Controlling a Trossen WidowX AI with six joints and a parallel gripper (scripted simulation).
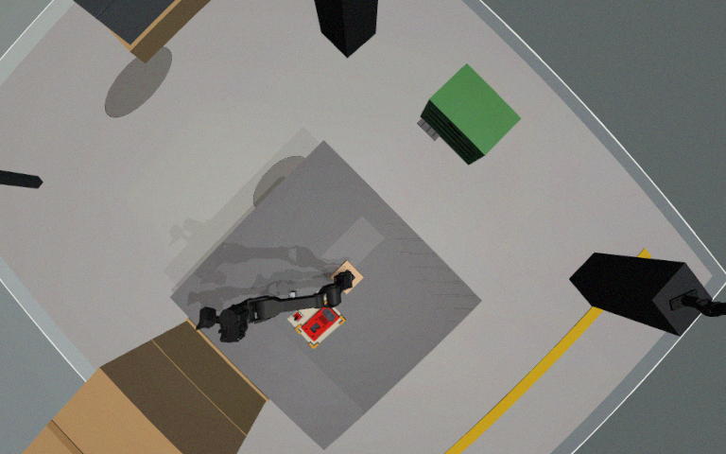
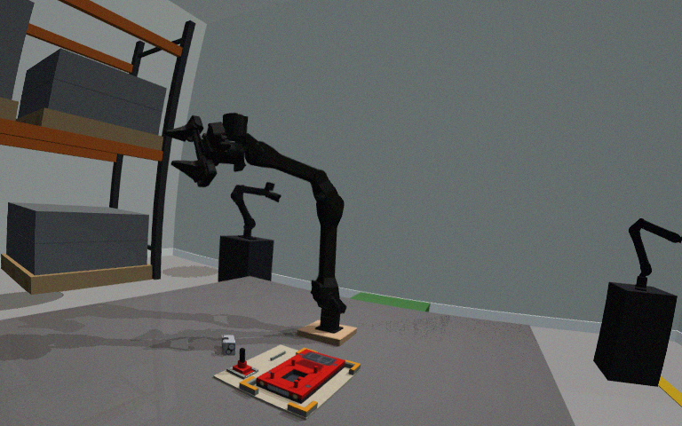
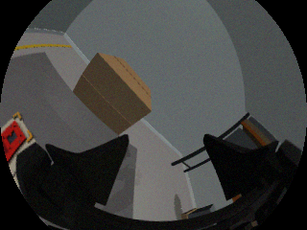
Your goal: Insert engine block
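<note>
Right now my gripper tip is 46 cm above the engine block, 13 cm to the right of it and 12 cm past it. Round my gripper tip: black post: 44 cm below, 23 cm to the left, 6 cm behind.
</note>
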